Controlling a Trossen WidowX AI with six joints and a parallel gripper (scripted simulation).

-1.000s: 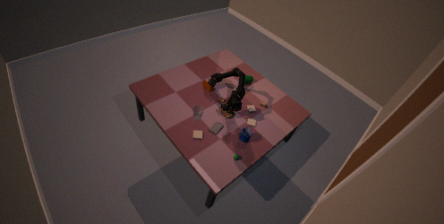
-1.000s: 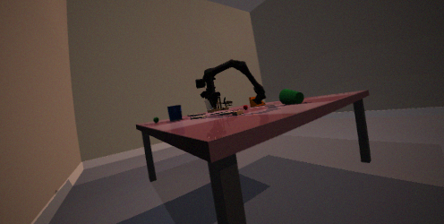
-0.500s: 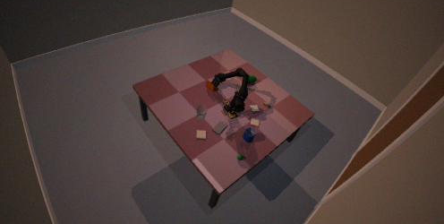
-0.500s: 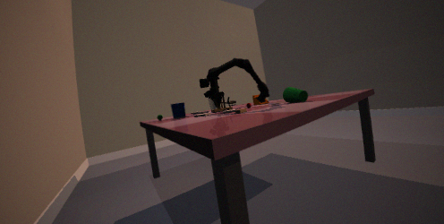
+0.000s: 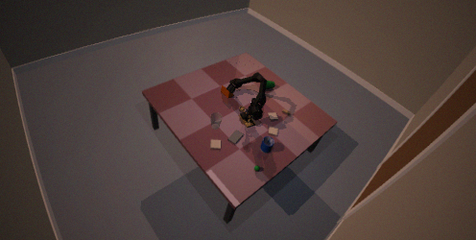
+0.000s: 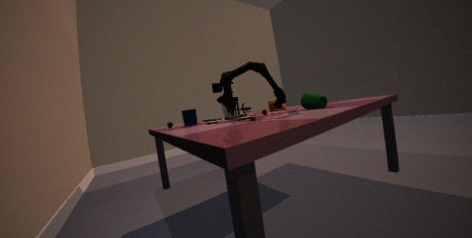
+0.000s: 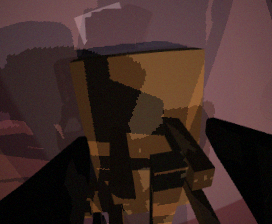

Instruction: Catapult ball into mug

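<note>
Right now the red ball is 210 mm to the left of my gripper tip, 110 mm behind it and 20 mm below it. Also, from my gripper tip: dark plate: 200 mm to the right, 30 mm below, 30 mm ahead; blue mug: 260 mm ahead, 90 mm to the right, 10 mm below; catapult: 60 mm behind, 40 mm to the left, 10 mm above.
</note>
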